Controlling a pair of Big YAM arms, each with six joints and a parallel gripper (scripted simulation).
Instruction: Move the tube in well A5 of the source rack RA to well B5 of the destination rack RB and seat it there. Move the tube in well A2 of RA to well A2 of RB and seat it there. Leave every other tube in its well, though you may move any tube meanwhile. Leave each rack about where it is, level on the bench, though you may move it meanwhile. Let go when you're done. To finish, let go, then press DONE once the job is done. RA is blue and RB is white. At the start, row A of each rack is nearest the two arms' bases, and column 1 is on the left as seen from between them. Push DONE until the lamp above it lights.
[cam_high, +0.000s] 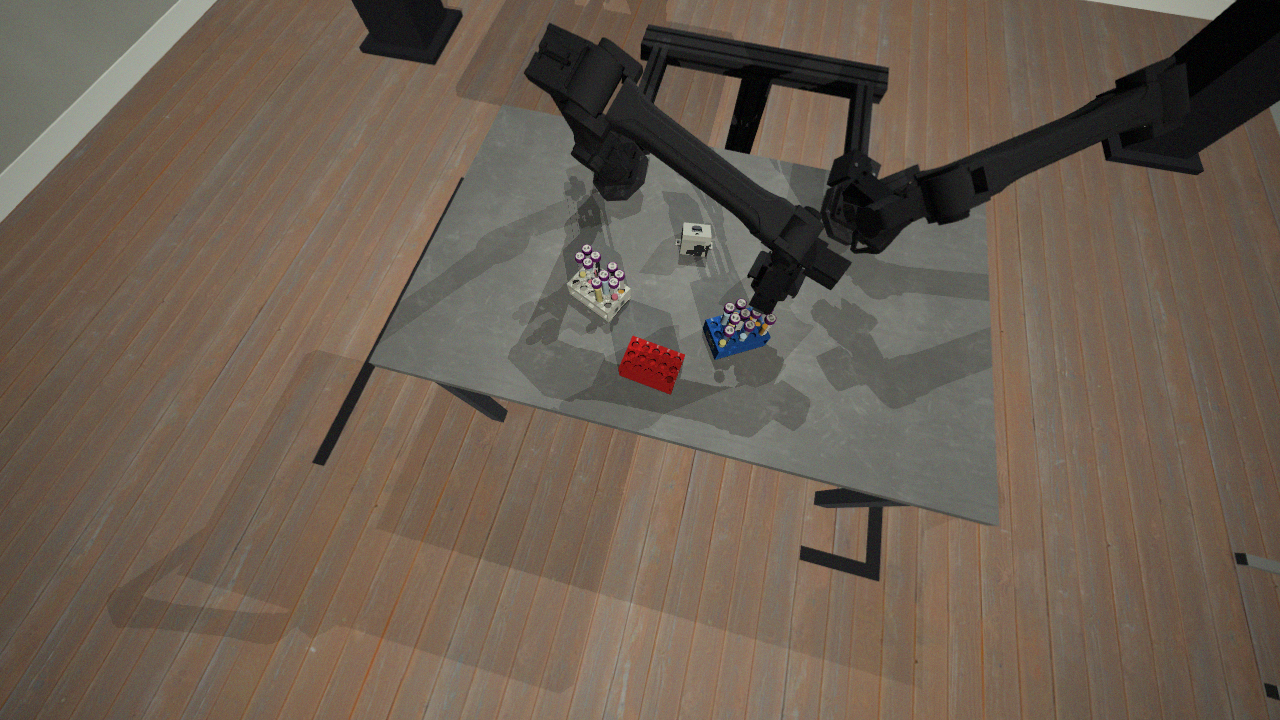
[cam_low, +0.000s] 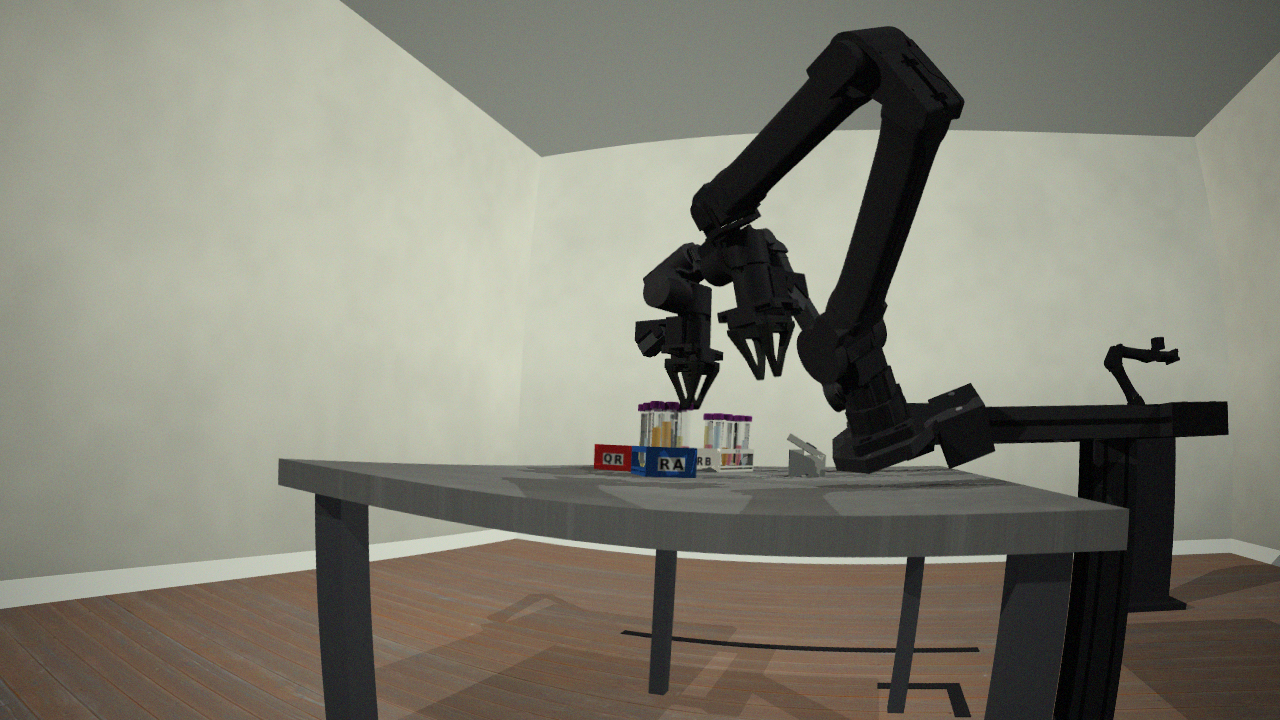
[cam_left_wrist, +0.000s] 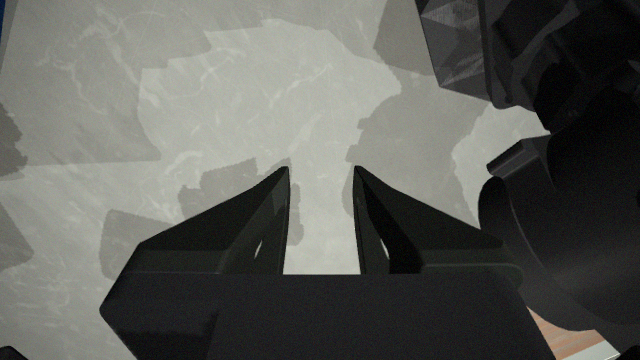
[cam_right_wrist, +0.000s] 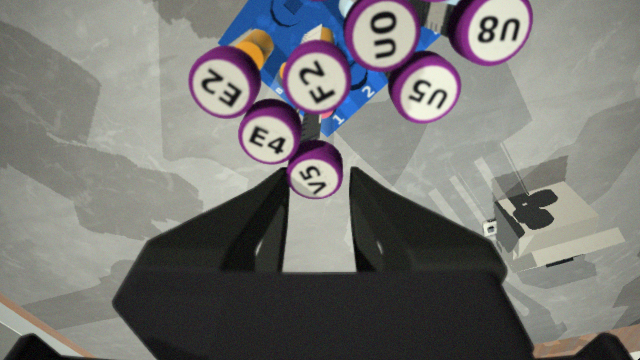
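The white done button box lies 19 cm behind my right hand, 17 cm to the right of it and 8 cm below it. Also, from my right hand: red rack (21 cm to the right, 18 cm ahead, 10 cm below).
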